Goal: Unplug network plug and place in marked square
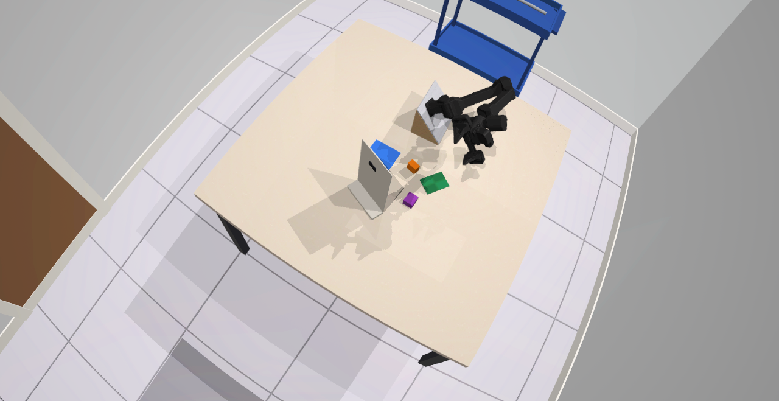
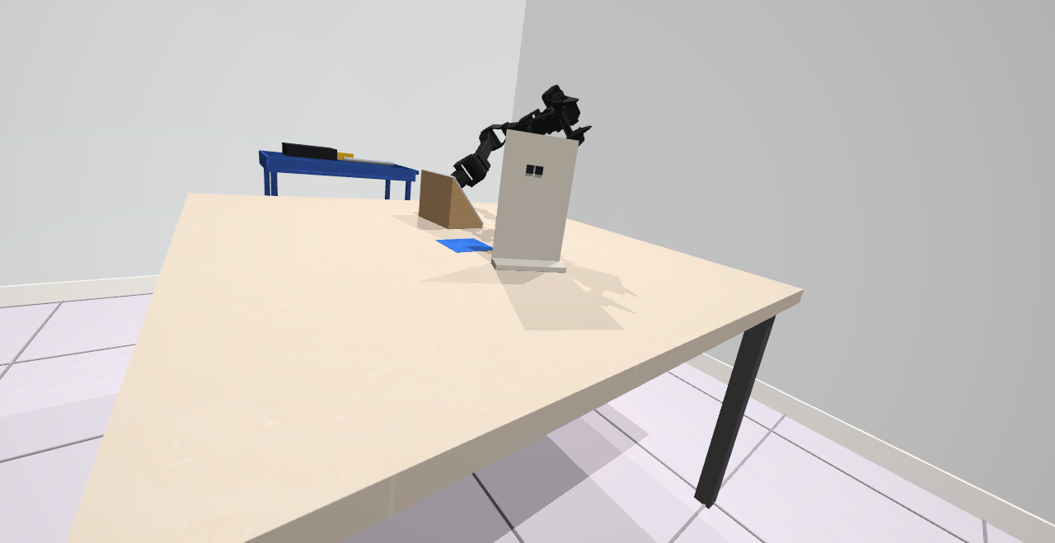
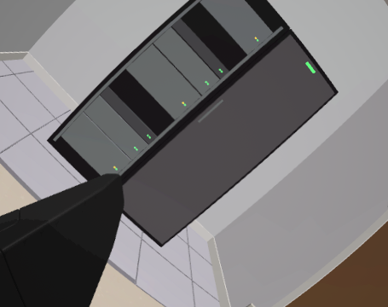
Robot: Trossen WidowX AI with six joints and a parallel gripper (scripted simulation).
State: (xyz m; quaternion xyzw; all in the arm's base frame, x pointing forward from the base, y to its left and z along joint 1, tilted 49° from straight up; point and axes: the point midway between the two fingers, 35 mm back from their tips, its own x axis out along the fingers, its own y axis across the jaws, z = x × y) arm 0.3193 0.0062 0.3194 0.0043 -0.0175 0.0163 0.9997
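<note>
Now: gripper tip 120 mm short of the purple plug, 220 mm to the left of it and 160 mm above it. Round my gripper tip: blue square: 50 mm behind, 300 mm to the right, 390 mm below; then upright grey panel: 130 mm ahead, 230 mm to the right, 250 mm below.
</note>
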